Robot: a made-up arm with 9 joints. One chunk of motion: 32 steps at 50 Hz.
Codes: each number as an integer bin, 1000 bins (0 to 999) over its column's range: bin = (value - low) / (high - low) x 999, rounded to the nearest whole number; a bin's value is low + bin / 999 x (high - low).
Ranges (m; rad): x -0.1..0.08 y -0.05..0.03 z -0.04..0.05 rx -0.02..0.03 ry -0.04..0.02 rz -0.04..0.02
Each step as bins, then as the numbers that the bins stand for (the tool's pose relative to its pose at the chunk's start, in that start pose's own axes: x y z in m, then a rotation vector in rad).
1 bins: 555 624 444 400 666 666
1 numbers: 0.0000 0.0000 0.0000 0.0000 0.0000 0.0000
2 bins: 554 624 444 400 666 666
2 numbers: -0.0002 0.0000 0.0000 0.0000 0.0000 0.0000
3 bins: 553 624 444 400 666 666
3 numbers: -0.0004 0.0000 0.0000 0.0000 0.0000 0.0000
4 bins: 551 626 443 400 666 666
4 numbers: -0.0007 0.0001 -0.0001 0.0000 0.0000 0.0000
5 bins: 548 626 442 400 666 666
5 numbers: -0.0013 0.0001 -0.0002 0.0000 0.0000 0.0000
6 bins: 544 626 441 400 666 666
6 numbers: -0.0020 0.0001 -0.0003 0.0000 0.0000 0.0000
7 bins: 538 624 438 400 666 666
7 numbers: -0.0031 0.0000 -0.0005 0.0000 0.0000 0.0000
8 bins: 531 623 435 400 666 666
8 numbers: -0.0043 -0.0001 -0.0008 0.0000 0.0000 0.0000
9 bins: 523 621 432 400 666 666
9 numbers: -0.0058 -0.0003 -0.0011 0.0000 0.0000 0.0000
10 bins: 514 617 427 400 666 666
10 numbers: -0.0074 -0.0006 -0.0015 0.0000 0.0000 0.0000
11 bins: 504 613 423 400 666 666
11 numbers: -0.0092 -0.0009 -0.0019 0.0000 0.0000 0.0000
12 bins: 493 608 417 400 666 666
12 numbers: -0.0112 -0.0013 -0.0024 0.0000 0.0000 0.0000
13 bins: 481 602 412 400 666 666
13 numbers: -0.0133 -0.0018 -0.0029 0.0000 0.0000 0.0000
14 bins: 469 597 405 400 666 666
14 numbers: -0.0155 -0.0022 -0.0035 0.0000 0.0000 0.0000
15 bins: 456 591 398 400 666 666
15 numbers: -0.0178 -0.0027 -0.0041 0.0000 0.0000 0.0000
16 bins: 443 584 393 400 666 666
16 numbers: -0.0202 -0.0032 -0.0046 0.0000 0.0000 0.0000
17 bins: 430 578 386 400 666 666
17 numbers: -0.0225 -0.0037 -0.0052 0.0000 0.0000 0.0000
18 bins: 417 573 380 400 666 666
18 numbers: -0.0249 -0.0041 -0.0058 0.0000 0.0000 0.0000
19 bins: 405 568 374 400 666 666
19 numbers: -0.0270 -0.0045 -0.0063 0.0000 0.0000 0.0000
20 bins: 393 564 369 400 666 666
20 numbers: -0.0292 -0.0048 -0.0068 0.0000 0.0000 0.0000
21 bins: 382 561 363 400 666 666
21 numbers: -0.0312 -0.0051 -0.0073 0.0000 0.0000 0.0000
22 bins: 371 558 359 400 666 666
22 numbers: -0.0332 -0.0053 -0.0077 0.0000 0.0000 0.0000
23 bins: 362 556 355 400 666 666
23 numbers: -0.0348 -0.0055 -0.0080 0.0000 0.0000 0.0000
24 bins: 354 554 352 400 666 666
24 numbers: -0.0362 -0.0056 -0.0083 0.0000 0.0000 0.0000
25 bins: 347 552 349 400 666 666
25 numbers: -0.0375 -0.0058 -0.0086 0.0000 0.0000 0.0000
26 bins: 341 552 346 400 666 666
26 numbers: -0.0386 -0.0058 -0.0088 0.0000 0.0000 0.0000
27 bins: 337 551 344 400 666 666
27 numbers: -0.0393 -0.0059 -0.0090 0.0000 0.0000 0.0000
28 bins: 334 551 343 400 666 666
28 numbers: -0.0398 -0.0059 -0.0091 0.0000 0.0000 0.0000
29 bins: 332 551 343 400 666 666
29 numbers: -0.0402 -0.0059 -0.0091 0.0000 0.0000 0.0000
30 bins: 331 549 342 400 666 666
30 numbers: -0.0404 -0.0060 -0.0092 0.0000 0.0000 0.0000
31 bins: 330 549 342 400 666 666
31 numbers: -0.0405 -0.0060 -0.0092 0.0000 0.0000 0.0000
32 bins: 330 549 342 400 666 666
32 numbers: -0.0405 -0.0060 -0.0092 0.0000 0.0000 0.0000
